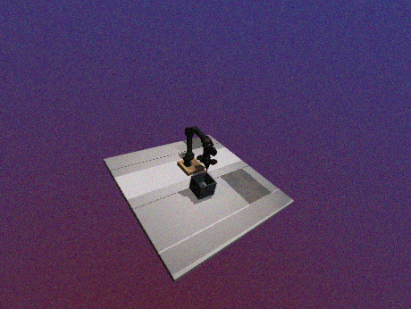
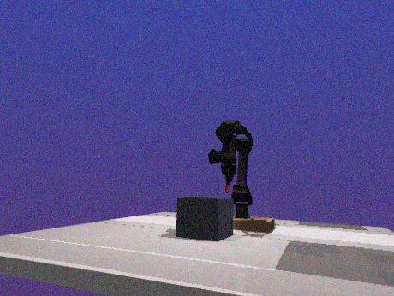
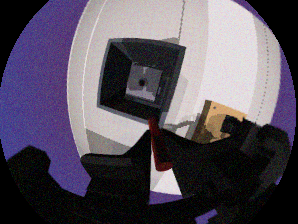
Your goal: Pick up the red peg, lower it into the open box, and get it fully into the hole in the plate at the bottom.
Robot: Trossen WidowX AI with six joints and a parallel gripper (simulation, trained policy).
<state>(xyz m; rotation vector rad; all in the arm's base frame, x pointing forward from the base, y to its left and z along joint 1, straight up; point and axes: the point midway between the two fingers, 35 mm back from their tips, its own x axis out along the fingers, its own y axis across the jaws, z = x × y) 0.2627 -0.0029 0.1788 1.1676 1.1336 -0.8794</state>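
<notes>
Now: gripper tip 14 cm above the grey plate, 7 cm to the left of it and 6 cm short of it. From my gripper tip the other things lie so: red peg (1 cm above).
</notes>
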